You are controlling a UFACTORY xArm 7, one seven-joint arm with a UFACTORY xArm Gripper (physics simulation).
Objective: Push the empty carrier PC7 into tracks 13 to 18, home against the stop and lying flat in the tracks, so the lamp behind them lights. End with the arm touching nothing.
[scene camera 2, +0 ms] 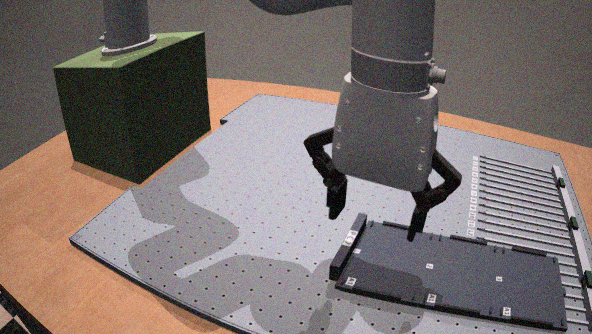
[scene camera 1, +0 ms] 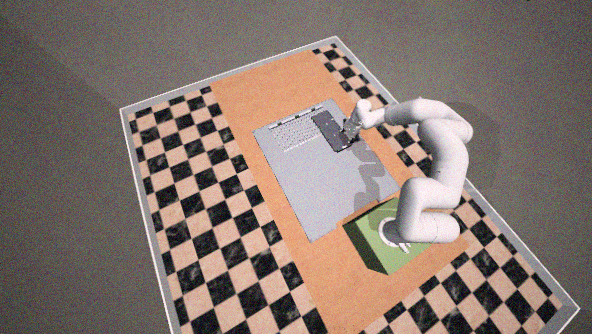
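Seen in the pictures: gripper, fingertip midpoint: (scene camera 2: 374, 223) (scene camera 1: 347, 137); arm's base, link origin: (scene camera 2: 129, 47) (scene camera 1: 391, 231).
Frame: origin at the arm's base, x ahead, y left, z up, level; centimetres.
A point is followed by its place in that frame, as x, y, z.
Observation:
The dark carrier PC7 (scene camera 1: 330, 129) @(67.0, -19.5, -20.5) (scene camera 2: 465, 272) @(66.9, -19.5, -20.5) lies over the tracks beyond label 12. In the scene camera 2 view a stretch of track shows between its far end and the stop (scene camera 2: 568, 205) @(88.0, 0.9, -20.0) (scene camera 1: 288, 120) @(87.7, 1.6, -20.2), so the two are apart there. I cannot tell whether it lies fully flat. Its raised labelled end (scene camera 2: 348, 245) @(50.8, -20.1, -18.6) faces away from the stop. The lamp block (scene camera 2: 588, 278) @(86.4, -18.6, -19.4) behind the carrier looks dark green, unlit. My gripper (scene camera 1: 348, 138) @(53.9, -21.6, -13.4) (scene camera 2: 372, 226) @(53.9, -21.6, -13.4) is open and empty, its fingers spread above the labelled end; contact cannot be told.
The uncovered tracks (scene camera 1: 298, 134) (scene camera 2: 520, 200) lie beside the carrier, with white number labels at their front ends. More dark green blocks sit along the stop. The grey perforated plate (scene camera 1: 320, 185) @(37.9, 8.7, -21.5) (scene camera 2: 270, 165) @(32.0, -0.8, -21.6) carries the tracks. The arm's green base block (scene camera 1: 367, 247) @(-0.2, 12.1, -4.4) (scene camera 2: 165, 110) @(11.4, -2.9, -12.4) stands at the plate's other end.

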